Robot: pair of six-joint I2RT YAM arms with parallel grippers.
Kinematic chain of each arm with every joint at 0, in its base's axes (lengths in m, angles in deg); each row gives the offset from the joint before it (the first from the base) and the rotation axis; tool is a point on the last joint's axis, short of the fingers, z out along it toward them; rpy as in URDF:
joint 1: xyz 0 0 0.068 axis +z
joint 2: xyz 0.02 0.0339 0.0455 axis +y
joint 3: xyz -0.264 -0.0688 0 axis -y
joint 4: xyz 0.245 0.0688 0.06 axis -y
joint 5: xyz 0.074 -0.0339 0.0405 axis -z
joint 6: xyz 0.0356 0 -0.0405 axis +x
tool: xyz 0 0 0 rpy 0 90 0
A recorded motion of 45 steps. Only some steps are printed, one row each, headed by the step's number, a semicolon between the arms.
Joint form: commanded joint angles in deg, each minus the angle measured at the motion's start. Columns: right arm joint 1, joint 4, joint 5, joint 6, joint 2, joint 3; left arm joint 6, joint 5, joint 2, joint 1, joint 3, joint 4.
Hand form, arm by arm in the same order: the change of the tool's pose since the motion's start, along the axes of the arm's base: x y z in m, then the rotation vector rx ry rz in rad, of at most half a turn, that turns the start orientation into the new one. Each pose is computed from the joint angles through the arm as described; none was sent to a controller.
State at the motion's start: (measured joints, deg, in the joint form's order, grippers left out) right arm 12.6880 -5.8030 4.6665 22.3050 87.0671 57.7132; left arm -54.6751 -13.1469 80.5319 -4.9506 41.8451 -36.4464
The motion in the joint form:
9: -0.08 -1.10 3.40 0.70 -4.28 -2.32; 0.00 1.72 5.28 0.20 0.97 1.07
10: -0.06 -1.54 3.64 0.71 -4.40 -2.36; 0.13 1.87 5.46 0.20 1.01 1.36
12: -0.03 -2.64 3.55 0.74 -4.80 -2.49; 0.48 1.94 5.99 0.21 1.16 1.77
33: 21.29 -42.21 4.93 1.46 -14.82 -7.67; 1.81 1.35 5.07 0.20 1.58 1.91
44: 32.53 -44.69 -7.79 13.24 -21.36 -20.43; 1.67 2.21 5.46 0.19 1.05 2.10
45: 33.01 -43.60 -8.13 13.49 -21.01 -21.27; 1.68 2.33 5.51 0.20 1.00 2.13
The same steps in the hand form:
9: -0.0158 -0.0062 0.0081 -0.0197 -0.0212 -0.0571; 0.0095 -0.0010 -0.0156 -0.0243 0.0588 -0.0034
10: -0.0166 -0.0064 0.0078 -0.0234 -0.0156 -0.0602; 0.0103 -0.0012 -0.0161 -0.0265 0.0569 -0.0062
12: -0.0190 -0.0067 0.0074 -0.0257 -0.0014 -0.0585; 0.0120 -0.0013 -0.0174 -0.0263 0.0576 -0.0121
33: -0.1406 0.0497 -0.0211 -0.2914 0.5390 0.2865; 0.0133 -0.0011 -0.0118 -0.0124 0.0356 -0.0322
44: -0.2084 0.0550 -0.0635 -0.1524 0.7857 0.4141; 0.0118 -0.0016 -0.0156 -0.0267 0.0488 -0.0335
45: -0.2097 0.0561 -0.0680 -0.1503 0.7907 0.4210; 0.0117 -0.0016 -0.0161 -0.0286 0.0502 -0.0340

